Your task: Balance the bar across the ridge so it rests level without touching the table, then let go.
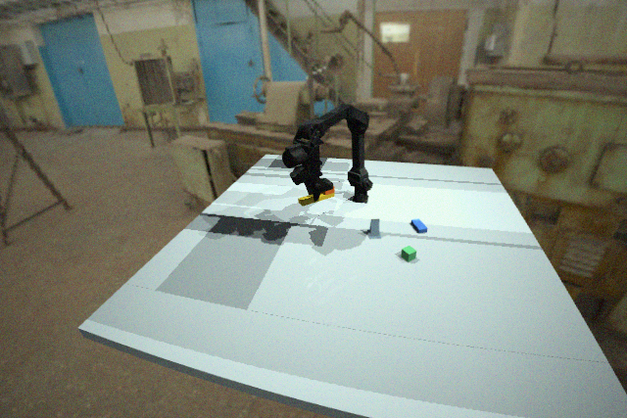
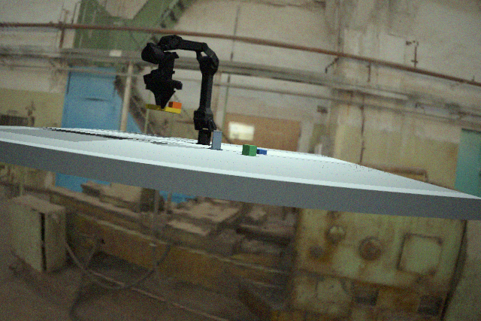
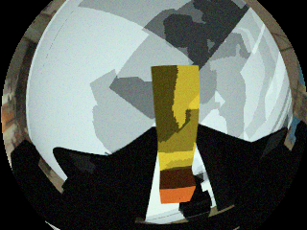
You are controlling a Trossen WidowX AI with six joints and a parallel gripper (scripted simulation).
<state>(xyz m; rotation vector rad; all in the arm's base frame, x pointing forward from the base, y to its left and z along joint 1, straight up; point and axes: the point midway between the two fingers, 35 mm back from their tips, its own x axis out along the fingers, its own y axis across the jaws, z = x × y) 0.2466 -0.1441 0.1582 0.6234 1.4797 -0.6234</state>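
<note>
My gripper tip is 3 cm past the bar, 3 cm to the right of it and 1 cm below it. Also, from my gripper tip: flat blue block 7 cm behind, 38 cm to the left, 12 cm below; green cube 11 cm ahead, 34 cm to the left, 11 cm below.
</note>
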